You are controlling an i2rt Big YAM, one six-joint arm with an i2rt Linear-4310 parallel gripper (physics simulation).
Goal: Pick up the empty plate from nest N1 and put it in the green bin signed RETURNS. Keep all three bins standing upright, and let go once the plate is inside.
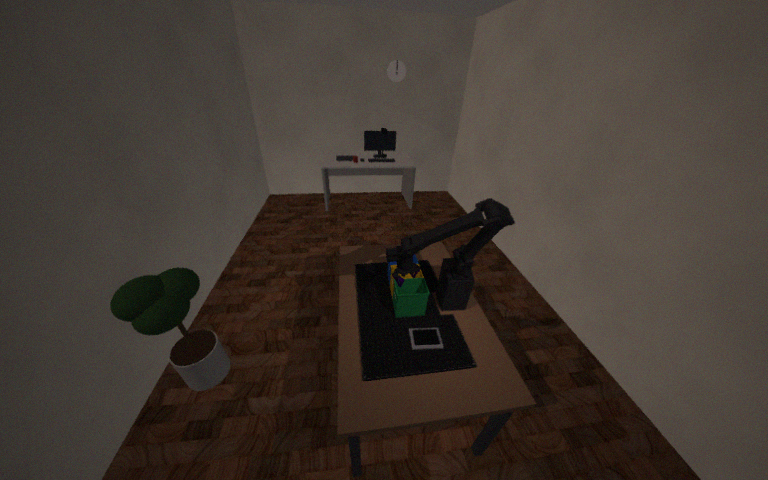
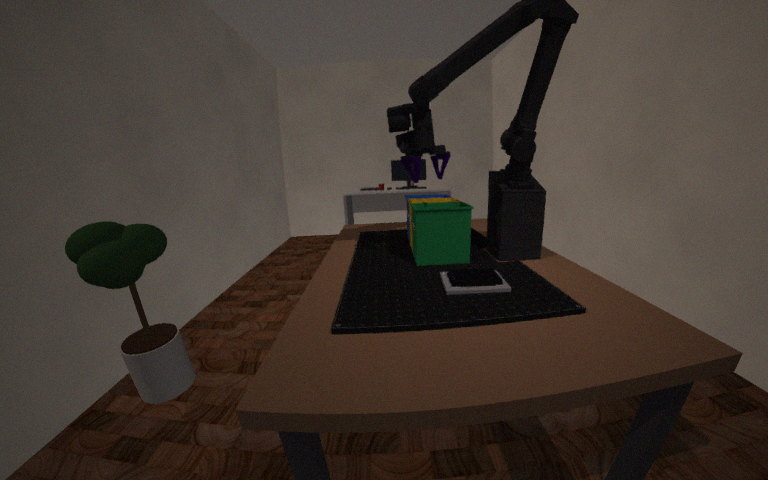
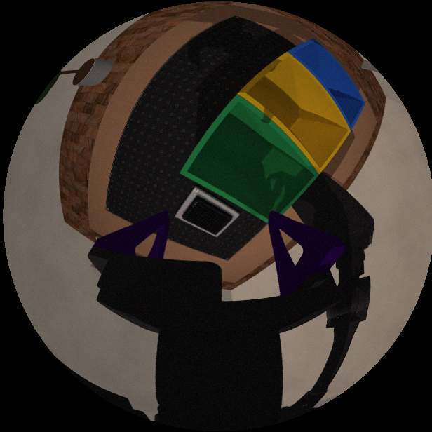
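Pixels of known places: gripper, fingertip midpoint: (image 1: 406, 282) (image 2: 428, 180); arm's base, link origin: (image 1: 458, 270) (image 2: 515, 180).
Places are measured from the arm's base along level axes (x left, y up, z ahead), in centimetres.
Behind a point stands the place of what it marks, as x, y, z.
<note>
A low black plate (image 1: 425, 337) {26.2, -22.6, 22.3} (image 2: 475, 277) {27.4, -22.5, 22.0} (image 3: 207, 215) sits inside the pale frame of the nest (image 1: 425, 347) {31.0, -24.0, 23.3} (image 2: 478, 290) {31.5, -24.1, 22.4} (image 3: 186, 204); no label is readable on the nest. The green bin (image 1: 410, 304) {9.9, -15.0, 27.9} (image 2: 441, 237) {9.9, -16.2, 27.8} (image 3: 225, 145) stands upright beside the nest, its open top up and no plate visible in it. Its sign cannot be read. My gripper (image 1: 407, 277) {9.0, 0.9, 31.4} (image 2: 428, 180) {9.0, 0.9, 31.4} (image 3: 218, 216) is open and empty, its purple fingers pointing down. It hangs well above the row of bins, away from the plate.
The yellow bin (image 2: 433, 200) {-14.9, -7.9, 26.4} (image 3: 300, 110) and the blue bin (image 2: 427, 196) {-28.0, -7.7, 27.0} (image 3: 332, 75) stand upright behind the green one, in a close row. All stand on the black perforated mat (image 1: 379, 350) {30.3, -25.0, 46.7} (image 2: 385, 305) {35.2, -25.0, 44.8} (image 3: 150, 130). The arm's base (image 1: 455, 285) {6.4, -5.7, 2.7} (image 2: 515, 220) {6.4, -12.4, 2.5} is right of the bins.
</note>
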